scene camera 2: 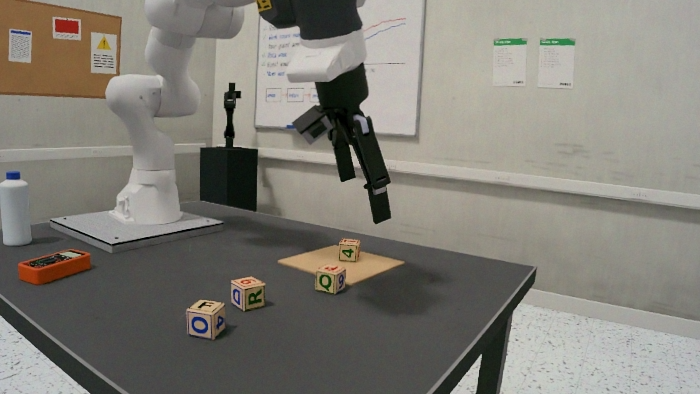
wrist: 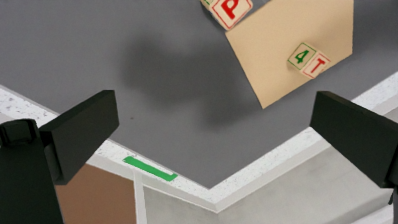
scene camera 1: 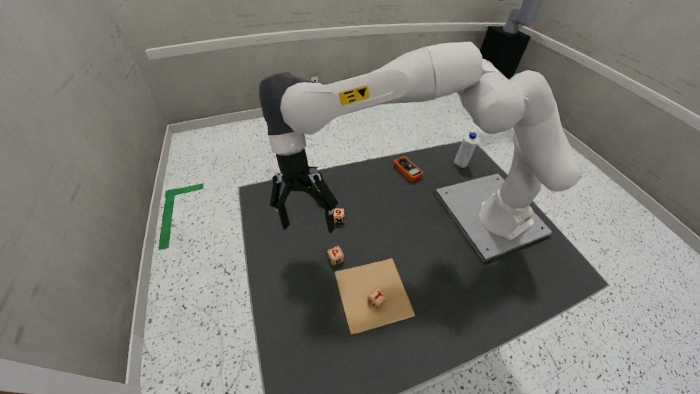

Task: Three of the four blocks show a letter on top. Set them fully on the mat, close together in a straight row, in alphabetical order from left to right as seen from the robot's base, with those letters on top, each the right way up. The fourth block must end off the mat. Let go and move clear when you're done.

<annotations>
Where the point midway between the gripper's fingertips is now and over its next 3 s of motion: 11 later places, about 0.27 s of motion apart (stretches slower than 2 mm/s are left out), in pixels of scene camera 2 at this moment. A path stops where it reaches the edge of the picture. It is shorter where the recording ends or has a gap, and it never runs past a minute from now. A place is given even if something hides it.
The gripper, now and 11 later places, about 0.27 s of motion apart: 363,197; 360,202; 370,202; 362,205; 361,204; 356,204; 353,202; 351,201; 350,201; 350,201; 349,204; 337,214
</annotations>
